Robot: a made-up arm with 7 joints. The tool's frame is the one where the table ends. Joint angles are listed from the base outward.
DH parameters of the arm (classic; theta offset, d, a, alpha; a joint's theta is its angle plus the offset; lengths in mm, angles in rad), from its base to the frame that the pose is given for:
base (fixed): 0 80 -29 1.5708
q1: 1.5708 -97 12 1.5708
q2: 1.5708 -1 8 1.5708
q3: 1.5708 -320 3 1.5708
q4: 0 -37 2 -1.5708
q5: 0 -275 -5 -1.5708
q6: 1.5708 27 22 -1.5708
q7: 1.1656 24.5 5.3 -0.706
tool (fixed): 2.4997 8.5 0 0
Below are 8 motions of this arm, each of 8 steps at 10 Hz.
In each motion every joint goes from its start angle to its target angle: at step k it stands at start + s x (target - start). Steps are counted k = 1, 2, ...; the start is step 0. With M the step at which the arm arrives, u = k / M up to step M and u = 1 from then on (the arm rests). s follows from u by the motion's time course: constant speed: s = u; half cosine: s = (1 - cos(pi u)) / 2; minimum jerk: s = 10 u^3 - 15 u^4 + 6 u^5.
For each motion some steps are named. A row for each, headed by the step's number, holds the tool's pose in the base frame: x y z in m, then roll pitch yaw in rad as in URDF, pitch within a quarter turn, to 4 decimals.
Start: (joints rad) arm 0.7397 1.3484 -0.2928 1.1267 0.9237 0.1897 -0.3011
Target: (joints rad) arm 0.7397 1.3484 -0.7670 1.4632 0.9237 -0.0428 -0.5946
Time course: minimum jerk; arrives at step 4
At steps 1, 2, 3, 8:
1: 0.2647 0.5382 0.1222 -2.9001 -0.3340 -2.9122
2: 0.2971 0.4923 0.0898 -3.0043 -0.3453 -2.9586
3: 0.3168 0.4432 0.0478 -3.0602 -0.3634 -3.0366
8: 0.3195 0.4301 0.0357 -3.0663 -0.3697 -3.0611

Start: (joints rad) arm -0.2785 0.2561 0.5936 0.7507 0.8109 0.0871 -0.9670
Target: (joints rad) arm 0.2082 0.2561 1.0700 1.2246 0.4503 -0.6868 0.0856
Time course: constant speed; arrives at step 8
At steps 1, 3, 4, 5, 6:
1: -0.0009 0.3647 -0.4292 -2.2894 -1.1544 -2.0884
3: 0.0645 0.3989 -0.3874 -2.0791 -0.6619 -2.4000
4: 0.0897 0.4151 -0.3614 -2.1031 -0.4161 -2.4497
5: 0.1095 0.4303 -0.3333 -2.1640 -0.1808 -2.4839
6: 0.1238 0.4443 -0.3040 -2.2560 0.0391 -2.5151

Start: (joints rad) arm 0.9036 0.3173 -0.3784 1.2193 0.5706 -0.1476 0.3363
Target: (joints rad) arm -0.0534 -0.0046 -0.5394 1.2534 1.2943 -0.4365 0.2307
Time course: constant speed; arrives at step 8
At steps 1, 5, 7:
1: 0.4726 0.1432 -0.0532 -2.8521 0.0299 1.9428
5: 0.3495 0.0342 -0.2675 -2.1960 0.3196 1.9763
7: 0.2527 -0.0182 -0.3362 -1.8014 0.3924 2.1698

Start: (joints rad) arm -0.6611 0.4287 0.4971 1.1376 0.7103 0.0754 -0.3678
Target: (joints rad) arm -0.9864 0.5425 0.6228 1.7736 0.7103 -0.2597 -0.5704
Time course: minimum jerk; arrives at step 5
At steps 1, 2, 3, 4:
1: -0.0856 0.4236 -0.3296 -2.3920 -1.1495 -2.7539
2: -0.0678 0.4325 -0.2913 -2.5693 -0.9888 -2.6662
3: -0.0394 0.4315 -0.2352 -2.6887 -0.7596 -2.6816
4: -0.0183 0.4208 -0.1952 -2.7301 -0.6026 -2.7414

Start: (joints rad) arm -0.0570 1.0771 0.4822 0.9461 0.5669 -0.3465 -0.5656
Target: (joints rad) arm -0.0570 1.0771 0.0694 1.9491 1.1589 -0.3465 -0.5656
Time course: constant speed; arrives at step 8
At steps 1, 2, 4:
1: 0.1829 0.5953 -0.0370 -2.9004 -0.0251 -2.5581
2: 0.2097 0.5629 -0.0284 -2.8587 0.0079 -2.6918
4: 0.2498 0.4872 -0.0165 -2.7674 0.0582 -2.9661

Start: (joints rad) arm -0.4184 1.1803 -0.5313 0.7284 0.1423 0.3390 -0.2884
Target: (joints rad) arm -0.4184 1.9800 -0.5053 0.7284 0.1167 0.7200 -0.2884
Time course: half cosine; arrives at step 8
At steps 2, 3, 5, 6, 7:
2: 0.0455 0.6230 -0.1524 1.0380 -0.4322 -1.0401
3: 0.0733 0.6425 -0.0864 1.1093 -0.2803 -1.0809
5: 0.1412 0.6495 0.0729 1.2772 0.0744 -1.1305
6: 0.1695 0.6362 0.1391 1.3561 0.2209 -1.1331
7: 0.1879 0.6220 0.1820 1.4140 0.3166 -1.1279

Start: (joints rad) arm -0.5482 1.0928 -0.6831 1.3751 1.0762 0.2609 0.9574
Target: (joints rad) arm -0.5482 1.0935 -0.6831 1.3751 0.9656 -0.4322 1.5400
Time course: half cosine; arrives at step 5
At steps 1, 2, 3, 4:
1: -0.0109 0.3868 -0.3145 -1.1622 0.0841 0.9949
2: -0.0063 0.3879 -0.3189 -1.3789 0.1310 0.9221
3: 0.0005 0.3890 -0.3235 -1.6467 0.1588 0.7862
4: 0.0069 0.3894 -0.3264 -1.8566 0.1462 0.6494

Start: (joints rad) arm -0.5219 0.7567 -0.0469 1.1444 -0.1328 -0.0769 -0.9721
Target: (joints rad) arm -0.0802 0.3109 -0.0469 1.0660 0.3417 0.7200 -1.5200
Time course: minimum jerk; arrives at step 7
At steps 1, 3, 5, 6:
1: 0.0542 0.4482 -0.3190 2.3250 -0.6069 -2.2027
3: 0.0765 0.3990 -0.3551 2.4057 -0.5861 -1.8299
5: 0.1335 0.3050 -0.3878 2.2902 -0.6913 -1.3142
6: 0.1515 0.2784 -0.3904 2.2122 -0.7193 -1.1920

